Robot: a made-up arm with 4 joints.
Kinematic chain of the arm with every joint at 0, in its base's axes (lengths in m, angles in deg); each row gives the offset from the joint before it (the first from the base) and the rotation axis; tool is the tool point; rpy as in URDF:
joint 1: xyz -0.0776 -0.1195 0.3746 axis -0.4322 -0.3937 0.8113
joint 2: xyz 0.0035 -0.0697 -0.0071 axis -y
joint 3: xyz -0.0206 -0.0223 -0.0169 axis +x
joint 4: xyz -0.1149 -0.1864 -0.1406 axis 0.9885 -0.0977 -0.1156
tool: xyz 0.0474 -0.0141 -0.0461 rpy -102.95 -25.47 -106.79
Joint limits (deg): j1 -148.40..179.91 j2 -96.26..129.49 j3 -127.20..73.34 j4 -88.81..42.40
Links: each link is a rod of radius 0.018 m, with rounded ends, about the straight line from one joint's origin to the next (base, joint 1, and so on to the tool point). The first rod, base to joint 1, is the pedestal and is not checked.
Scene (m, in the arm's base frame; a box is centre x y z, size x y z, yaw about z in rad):
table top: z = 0
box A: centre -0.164 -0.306 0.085 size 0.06 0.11 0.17 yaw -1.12
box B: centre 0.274 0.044 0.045 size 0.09 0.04 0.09 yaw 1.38
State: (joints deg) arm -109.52 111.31 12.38 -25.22
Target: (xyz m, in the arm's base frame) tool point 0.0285 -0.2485 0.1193
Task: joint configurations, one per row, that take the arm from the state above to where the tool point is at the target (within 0.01 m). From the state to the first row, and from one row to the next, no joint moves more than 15 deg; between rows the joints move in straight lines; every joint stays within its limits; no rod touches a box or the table.
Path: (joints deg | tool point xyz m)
1: -117.97 96.60 24.15 -20.46 | -0.3277 -0.1447 0.1184
2: -126.42 81.89 35.91 -15.69 | -0.2706 -0.0549 0.0957
3: -134.86 67.18 47.68 -10.93 | -0.1889 0.0269 0.1016
4: -121.99 71.47 51.38 -12.82 | -0.1774 -0.0474 0.0741
5: -109.11 75.77 55.07 -14.71 | -0.1453 -0.1186 0.0618
6: -96.23 80.06 58.77 -16.60 | -0.0963 -0.1795 0.0657
7: -83.36 84.35 62.46 -18.49 | -0.0362 -0.2241 0.0855
8: -70.48 88.64 66.16 -20.39 | 0.0285 -0.2485 0.1193

